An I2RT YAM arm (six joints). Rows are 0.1 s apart.
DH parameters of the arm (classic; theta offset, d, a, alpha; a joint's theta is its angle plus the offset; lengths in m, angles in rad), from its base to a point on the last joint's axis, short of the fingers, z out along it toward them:
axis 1: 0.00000 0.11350 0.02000 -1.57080
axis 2: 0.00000 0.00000 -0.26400 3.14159
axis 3: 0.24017 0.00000 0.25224 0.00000
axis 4: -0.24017 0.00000 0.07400 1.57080
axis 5: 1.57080 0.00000 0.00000 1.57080
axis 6: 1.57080 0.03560 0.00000 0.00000
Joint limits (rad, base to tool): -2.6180..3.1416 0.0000..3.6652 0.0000..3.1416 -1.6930..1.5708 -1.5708..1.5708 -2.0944..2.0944
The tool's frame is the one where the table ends.
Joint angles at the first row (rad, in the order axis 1, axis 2, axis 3, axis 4, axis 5, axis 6):
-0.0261 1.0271 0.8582 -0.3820 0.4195 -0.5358
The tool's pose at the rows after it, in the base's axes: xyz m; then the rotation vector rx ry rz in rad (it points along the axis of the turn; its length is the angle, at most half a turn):
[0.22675, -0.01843, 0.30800, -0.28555, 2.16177, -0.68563]
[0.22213, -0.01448, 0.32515, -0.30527, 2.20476, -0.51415]
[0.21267, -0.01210, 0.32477, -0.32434, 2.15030, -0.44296]
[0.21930, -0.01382, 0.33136, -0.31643, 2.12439, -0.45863]
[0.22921, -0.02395, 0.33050, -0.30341, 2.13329, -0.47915]
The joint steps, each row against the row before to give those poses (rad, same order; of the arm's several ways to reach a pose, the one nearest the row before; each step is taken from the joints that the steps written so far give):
0.0006 0.0114 0.0401 -0.0507 -0.0561 0.0481
-0.0017 0.0036 0.0930 -0.1445 -0.1240 0.0629
-0.0012 -0.0546 -0.0415 0.0349 -0.0681 0.0043
-0.0063 0.0236 0.0260 0.0256 0.0041 -0.0080
-0.0451 0.0420 0.0165 0.0237 -0.0172 -0.0221

